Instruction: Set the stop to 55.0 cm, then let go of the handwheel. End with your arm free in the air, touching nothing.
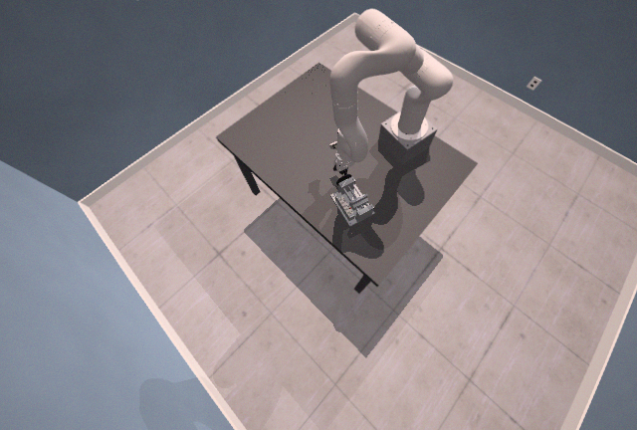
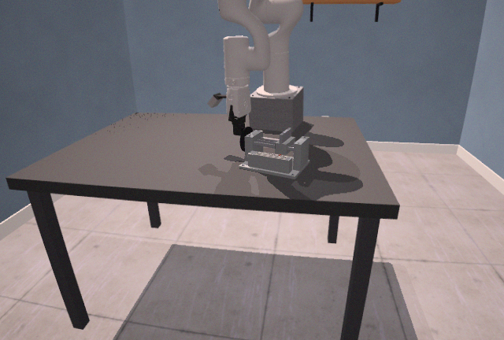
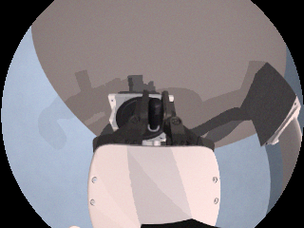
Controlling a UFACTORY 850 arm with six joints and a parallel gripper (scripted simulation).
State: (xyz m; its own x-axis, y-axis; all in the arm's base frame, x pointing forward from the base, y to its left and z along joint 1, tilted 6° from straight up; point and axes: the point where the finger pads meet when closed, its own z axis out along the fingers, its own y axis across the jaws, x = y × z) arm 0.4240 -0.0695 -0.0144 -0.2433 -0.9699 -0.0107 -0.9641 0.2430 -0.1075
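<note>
Right now the dark handle is 10 mm to the left of my hand. From my hand the other things lie so: black handwheel: 20 mm to the left, 10 mm below, 10 mm ahead; grey stop fixture: 170 mm to the left, 70 mm ahead, 10 mm below.
</note>
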